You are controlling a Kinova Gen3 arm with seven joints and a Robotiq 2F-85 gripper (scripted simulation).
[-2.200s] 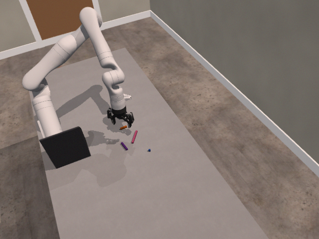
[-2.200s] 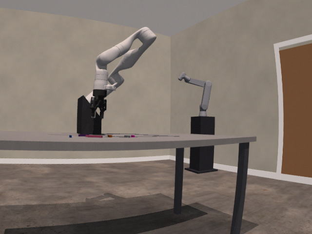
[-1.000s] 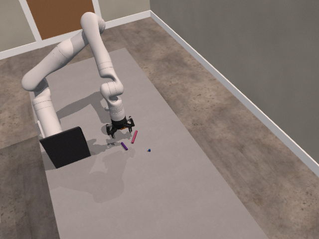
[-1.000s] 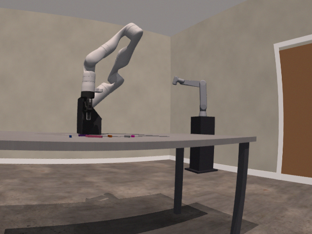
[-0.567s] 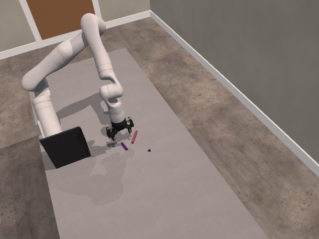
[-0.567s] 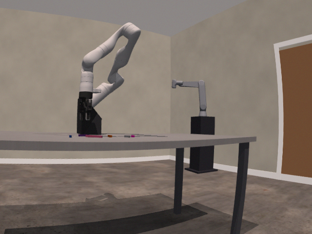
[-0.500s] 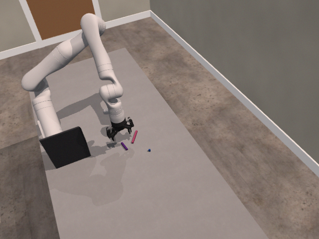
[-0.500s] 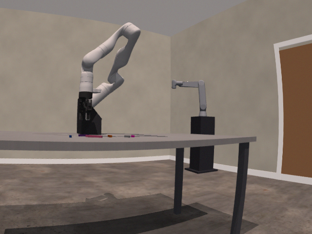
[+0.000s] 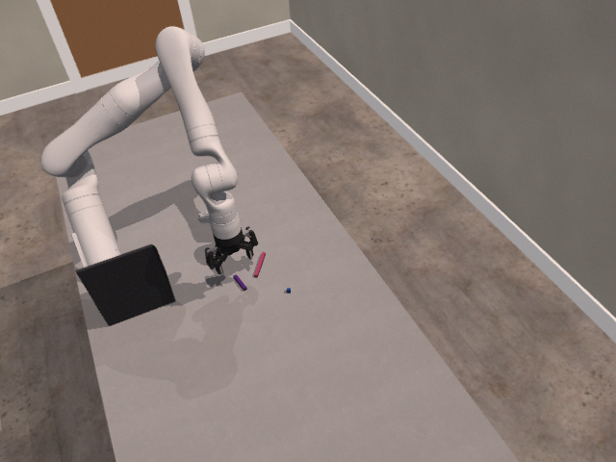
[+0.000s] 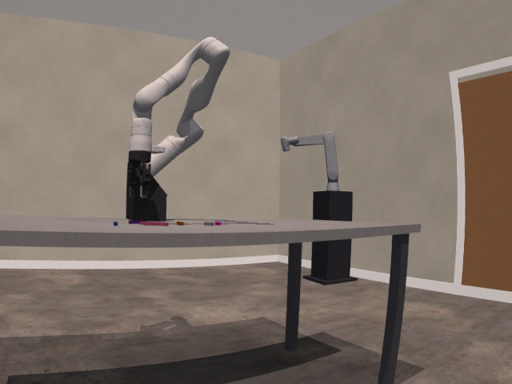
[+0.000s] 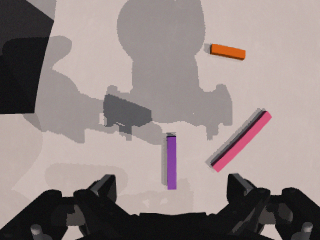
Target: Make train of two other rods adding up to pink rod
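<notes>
Now: hand 80 mm above the purple rod. Also, from my hand: orange rod: 140 mm to the left, 80 mm below, 30 mm ahead; blue rod: 120 mm ahead, 80 mm to the right, 80 mm below; pink rod: 80 mm below, 70 mm ahead, 50 mm to the left.
</notes>
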